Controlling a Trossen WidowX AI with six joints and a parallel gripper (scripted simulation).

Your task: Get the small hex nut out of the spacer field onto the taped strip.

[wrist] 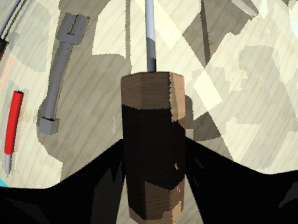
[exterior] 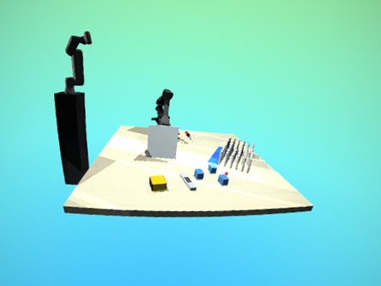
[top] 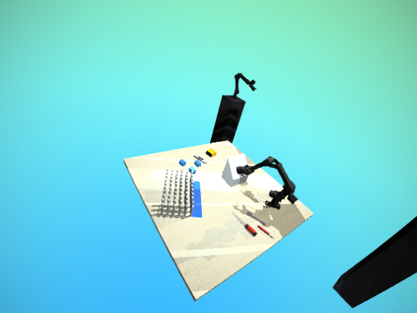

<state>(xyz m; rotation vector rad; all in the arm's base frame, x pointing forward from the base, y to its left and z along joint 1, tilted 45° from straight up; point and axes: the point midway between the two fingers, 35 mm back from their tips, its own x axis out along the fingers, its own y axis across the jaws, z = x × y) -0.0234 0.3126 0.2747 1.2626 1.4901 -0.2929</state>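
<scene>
My gripper tip is 60 mm short of the wooden-handled tool and 80 mm to the left of it. Round my gripper tip: grey forked tool (140 mm ahead, 10 mm to the left, 80 mm below); then blue taped strip (480 mm ahead, 380 mm to the right, 80 mm below); then red tool (160 mm ahead, 170 mm to the left, 80 mm below).
</scene>
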